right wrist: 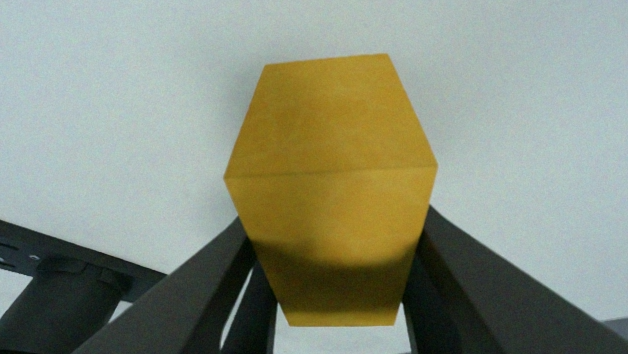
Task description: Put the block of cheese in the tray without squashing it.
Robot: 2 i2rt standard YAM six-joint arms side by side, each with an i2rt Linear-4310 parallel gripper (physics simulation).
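Observation:
The block of cheese is a yellow-orange block in the middle of the right wrist view, with its top and one long side showing. My right gripper is shut on the block of cheese, with one dark finger against each side. The block's sides look straight, with no visible dent. A soft shadow lies on the pale surface around it. How high the block is above that surface is hard to tell. The tray does not show in this view, and neither does my left gripper.
A pale tabletop lies behind the block. A dark bar with a dark cylindrical part crosses the lower left corner. A grey edge shows at the far lower right.

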